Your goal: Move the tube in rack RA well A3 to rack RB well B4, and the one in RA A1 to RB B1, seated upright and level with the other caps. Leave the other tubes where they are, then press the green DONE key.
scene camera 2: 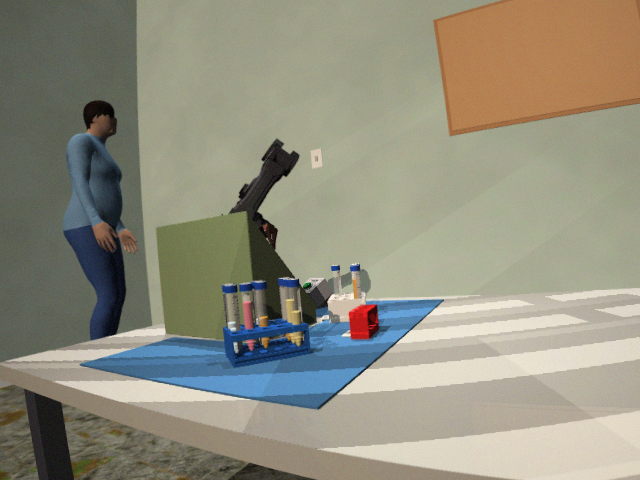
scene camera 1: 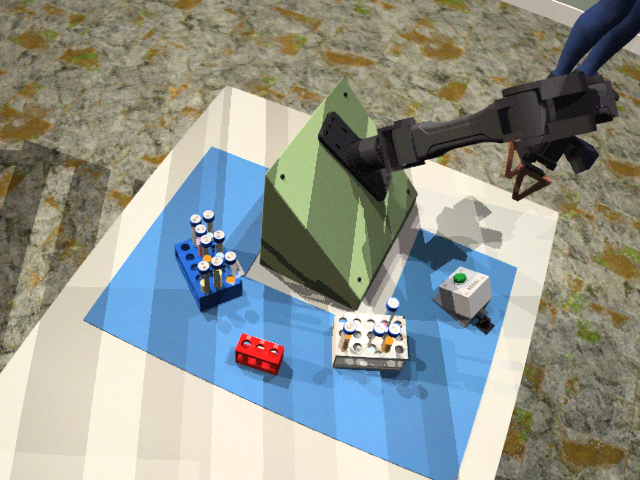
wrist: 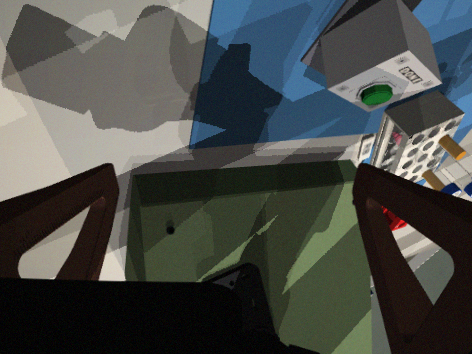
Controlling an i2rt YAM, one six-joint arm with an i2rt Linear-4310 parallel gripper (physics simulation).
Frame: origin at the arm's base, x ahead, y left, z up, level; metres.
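Seen in the pictures: gripper, fingertip midpoint: (scene camera 1: 510, 188) (wrist: 235, 176); arm's base, origin of the base link: (scene camera 2: 214, 259) (scene camera 1: 355, 158) (wrist: 247, 351).
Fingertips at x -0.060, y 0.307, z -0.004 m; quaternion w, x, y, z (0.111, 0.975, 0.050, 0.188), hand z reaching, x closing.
Offsets run from my fingertips to a thing's top centre. "spot": to the spot under its first point. Level surfaces: height alone.
The blue rack (scene camera 1: 222, 298) (scene camera 2: 229, 351) holds several upright blue-capped tubes. The white rack {dx +0.346, dy -0.174, dz -0.113 m} (scene camera 1: 361, 356) (scene camera 2: 346, 311) (wrist: 425, 120) holds several more; one tube {spot: dx +0.317, dy -0.158, dz -0.038 m} (scene camera 1: 392, 303) stands at its far edge in scene camera 1. Rack names and well labels are not readable, so I cannot tell which is RA or RB. The green DONE key {dx +0.176, dy -0.045, dz -0.089 m} (scene camera 1: 459, 277) (scene camera 2: 307, 285) (wrist: 376, 94) is on a grey box {dx +0.187, dy -0.025, dz -0.080 m} (scene camera 1: 467, 299) (wrist: 370, 40). My gripper (scene camera 1: 511, 188) (scene camera 2: 269, 236) (wrist: 235, 176) is open and empty, high above the table, beyond the box and away from both racks.
A green wedge (scene camera 1: 330, 217) (scene camera 2: 201, 279) (wrist: 190, 250) carries the arm and stands between the blue rack and the box. A small red rack {dx +0.442, dy -0.348, dz -0.113 m} (scene camera 1: 258, 356) (scene camera 2: 363, 322) (wrist: 392, 218) stands on the blue mat {dz -0.163 m} (scene camera 1: 310, 392), between the two tube racks. A person (scene camera 2: 95, 180) stands behind the table.
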